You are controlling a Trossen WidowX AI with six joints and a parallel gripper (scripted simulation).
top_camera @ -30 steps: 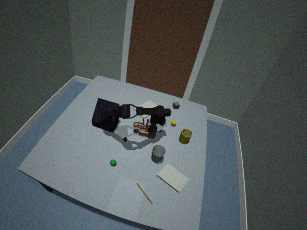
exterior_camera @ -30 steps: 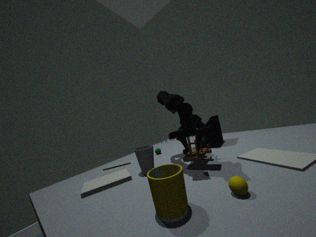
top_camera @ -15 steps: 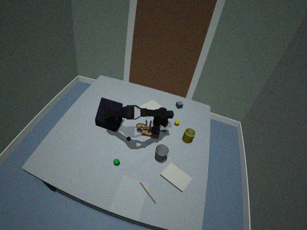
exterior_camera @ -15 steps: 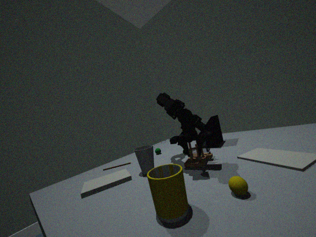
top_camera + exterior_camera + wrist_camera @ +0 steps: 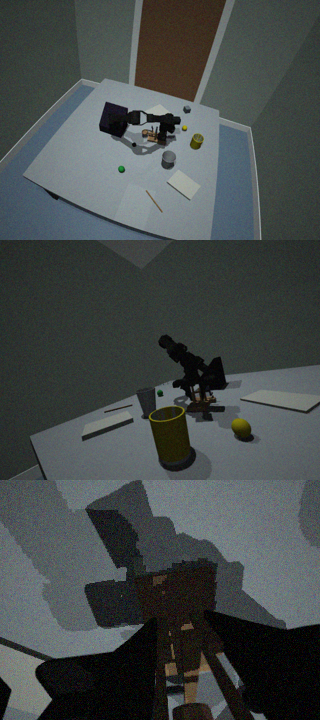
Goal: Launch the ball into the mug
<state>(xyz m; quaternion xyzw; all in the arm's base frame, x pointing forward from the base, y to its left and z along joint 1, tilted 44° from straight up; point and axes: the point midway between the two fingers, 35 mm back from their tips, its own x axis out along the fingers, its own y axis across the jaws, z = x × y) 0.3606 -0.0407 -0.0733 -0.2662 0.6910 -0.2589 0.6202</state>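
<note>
My gripper tip is now 18 cm past the dark ball, 12 cm to the left of it and 2 cm above it. Also, from my gripper tip: grey cup (8 cm ahead, 22 cm to the right); then yellow ball (18 cm ahead, 17 cm to the left, 1 cm below); then wooden catapult (7 cm behind, 1 cm to the left, 2 cm above).
</note>
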